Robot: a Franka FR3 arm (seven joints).
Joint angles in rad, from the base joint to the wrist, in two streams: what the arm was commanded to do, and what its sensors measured. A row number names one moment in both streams.
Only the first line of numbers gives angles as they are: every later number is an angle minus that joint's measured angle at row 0.
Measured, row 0:
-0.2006, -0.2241, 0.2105, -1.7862, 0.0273, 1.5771, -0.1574
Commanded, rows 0 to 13:
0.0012, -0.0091, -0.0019, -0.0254, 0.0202, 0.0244, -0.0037
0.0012, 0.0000, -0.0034, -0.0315, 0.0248, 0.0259, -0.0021
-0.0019, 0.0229, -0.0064, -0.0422, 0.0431, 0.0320, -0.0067
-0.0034, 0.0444, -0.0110, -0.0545, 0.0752, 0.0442, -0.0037
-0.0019, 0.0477, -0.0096, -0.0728, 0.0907, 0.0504, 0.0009
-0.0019, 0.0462, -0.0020, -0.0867, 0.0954, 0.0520, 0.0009
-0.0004, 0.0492, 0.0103, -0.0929, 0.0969, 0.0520, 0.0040
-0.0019, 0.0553, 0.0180, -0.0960, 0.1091, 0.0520, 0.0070
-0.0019, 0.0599, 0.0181, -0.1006, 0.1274, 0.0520, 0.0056
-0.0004, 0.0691, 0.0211, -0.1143, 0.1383, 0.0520, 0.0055
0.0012, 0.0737, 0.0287, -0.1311, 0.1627, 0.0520, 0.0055
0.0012, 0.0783, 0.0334, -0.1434, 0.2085, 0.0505, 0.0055
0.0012, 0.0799, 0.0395, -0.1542, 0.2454, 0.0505, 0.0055
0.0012, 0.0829, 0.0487, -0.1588, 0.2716, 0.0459, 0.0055
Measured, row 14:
0.0004, 0.0875, 0.0304, -0.1172, 0.1895, 0.0359, 0.0010
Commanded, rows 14 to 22:
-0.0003, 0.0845, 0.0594, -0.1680, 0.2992, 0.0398, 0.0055
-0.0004, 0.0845, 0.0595, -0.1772, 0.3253, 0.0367, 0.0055
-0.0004, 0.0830, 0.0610, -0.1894, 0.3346, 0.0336, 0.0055
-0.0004, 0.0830, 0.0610, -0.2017, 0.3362, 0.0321, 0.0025
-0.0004, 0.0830, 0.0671, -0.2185, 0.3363, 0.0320, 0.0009
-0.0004, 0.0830, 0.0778, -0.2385, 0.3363, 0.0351, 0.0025
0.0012, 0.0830, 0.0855, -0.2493, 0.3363, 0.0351, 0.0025
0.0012, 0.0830, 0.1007, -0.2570, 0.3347, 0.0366, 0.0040
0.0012, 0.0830, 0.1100, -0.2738, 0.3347, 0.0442, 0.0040
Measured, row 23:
0.0009, 0.0972, 0.0798, -0.2206, 0.3134, 0.0321, 0.0019
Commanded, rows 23 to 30:
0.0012, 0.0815, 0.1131, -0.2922, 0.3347, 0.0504, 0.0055
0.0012, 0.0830, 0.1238, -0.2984, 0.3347, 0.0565, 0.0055
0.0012, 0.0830, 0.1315, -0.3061, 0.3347, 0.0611, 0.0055
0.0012, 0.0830, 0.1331, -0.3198, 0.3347, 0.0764, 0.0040
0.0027, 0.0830, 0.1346, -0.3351, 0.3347, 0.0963, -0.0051
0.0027, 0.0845, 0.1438, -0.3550, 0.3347, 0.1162, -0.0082
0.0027, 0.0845, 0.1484, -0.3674, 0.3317, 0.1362, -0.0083
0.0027, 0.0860, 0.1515, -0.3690, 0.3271, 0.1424, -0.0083
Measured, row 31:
0.0016, 0.0982, 0.1384, -0.3181, 0.3140, 0.0855, 0.0017
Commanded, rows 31 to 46:
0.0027, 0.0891, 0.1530, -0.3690, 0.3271, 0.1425, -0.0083
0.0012, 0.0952, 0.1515, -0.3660, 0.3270, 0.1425, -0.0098
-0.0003, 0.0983, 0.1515, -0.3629, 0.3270, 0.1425, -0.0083
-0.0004, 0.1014, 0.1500, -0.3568, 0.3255, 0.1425, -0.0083
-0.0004, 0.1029, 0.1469, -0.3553, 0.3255, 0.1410, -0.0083
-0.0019, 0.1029, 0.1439, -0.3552, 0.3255, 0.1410, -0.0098
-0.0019, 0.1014, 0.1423, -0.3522, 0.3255, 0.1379, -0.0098
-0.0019, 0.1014, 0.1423, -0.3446, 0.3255, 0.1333, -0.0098
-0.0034, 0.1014, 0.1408, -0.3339, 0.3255, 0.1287, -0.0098
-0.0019, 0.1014, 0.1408, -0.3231, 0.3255, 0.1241, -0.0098
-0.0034, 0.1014, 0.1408, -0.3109, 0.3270, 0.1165, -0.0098
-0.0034, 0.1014, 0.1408, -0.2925, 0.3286, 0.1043, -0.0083
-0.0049, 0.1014, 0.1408, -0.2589, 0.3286, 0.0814, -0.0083
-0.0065, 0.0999, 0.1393, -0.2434, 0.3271, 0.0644, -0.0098
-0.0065, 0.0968, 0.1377, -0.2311, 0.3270, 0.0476, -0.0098
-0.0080, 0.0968, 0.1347, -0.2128, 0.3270, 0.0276, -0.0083
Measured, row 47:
-0.0008, 0.1016, 0.1391, -0.2721, 0.3136, 0.0950, 0.0002
